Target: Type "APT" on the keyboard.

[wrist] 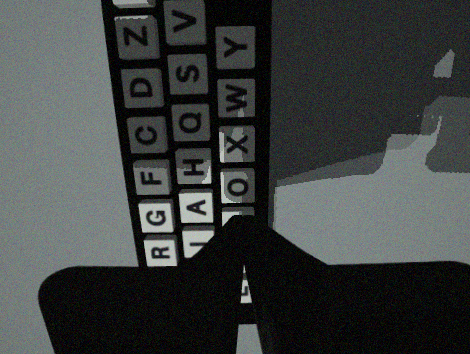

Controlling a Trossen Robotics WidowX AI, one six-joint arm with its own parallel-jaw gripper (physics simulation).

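Places are measured from the arm's base along level axes (x right, y ahead, z up), in millimetres.
Pixels of known places: gripper, fingertip midpoint: [242, 225].
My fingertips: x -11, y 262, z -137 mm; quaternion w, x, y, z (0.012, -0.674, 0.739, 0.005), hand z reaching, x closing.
Observation:
Behind a point stands the place of what it marks.
The black keyboard [266, 100] @(x 39, y 248, z -150 mm) runs up the wrist view with its letters turned sideways. The A key [196, 207] @(x -5, y 282, z -145 mm) is brightly lit in the middle row, between H and I. The T key [229, 217] @(x -11, y 268, z -145 mm) sits below the O key [237, 186] @(x 4, y 263, z -145 mm) in the right row; the fingertips cover most of it and its letter is hidden. The P key does not show. My gripper [242, 225] @(x -11, y 262, z -137 mm) is shut and empty, its tips over the T key in the view. Whether they touch it, I cannot tell. A key marked L shows through the narrow slit between the fingers.
Left of A are the G key [156, 217] @(x -8, y 301, z -145 mm) and the R key [160, 252] @(x -27, y 303, z -145 mm). The W key [236, 98] @(x 41, y 261, z -145 mm) and Y key [235, 47] @(x 60, y 259, z -145 mm) are further up. Dark arm shadows [340, 75] @(x 47, y 212, z -162 mm) fall over the upper keys and the grey table [350, 215] @(x -24, y 204, z -162 mm) at right.

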